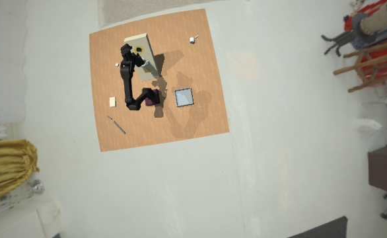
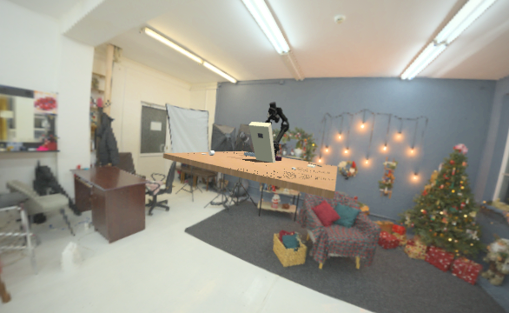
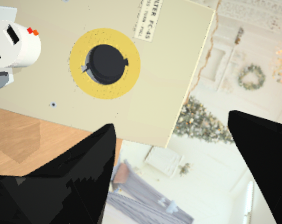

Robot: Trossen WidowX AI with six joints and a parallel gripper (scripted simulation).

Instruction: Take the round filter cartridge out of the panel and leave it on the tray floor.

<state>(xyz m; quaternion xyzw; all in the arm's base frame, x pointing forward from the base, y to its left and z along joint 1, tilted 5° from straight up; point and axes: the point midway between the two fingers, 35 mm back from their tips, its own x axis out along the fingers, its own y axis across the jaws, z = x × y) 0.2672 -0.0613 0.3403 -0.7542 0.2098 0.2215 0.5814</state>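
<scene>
Now: the round filter cartridge 20 mm behind my gripper tip, 10 mm to the left of it and 170 mm below it. Round my gripper tip: cream block 210 mm behind, 450 mm to the left, 370 mm below; then service panel 20 mm ahead, 190 mm below; then pale blue tray 390 mm behind, 240 mm to the right, 370 mm below.
</scene>
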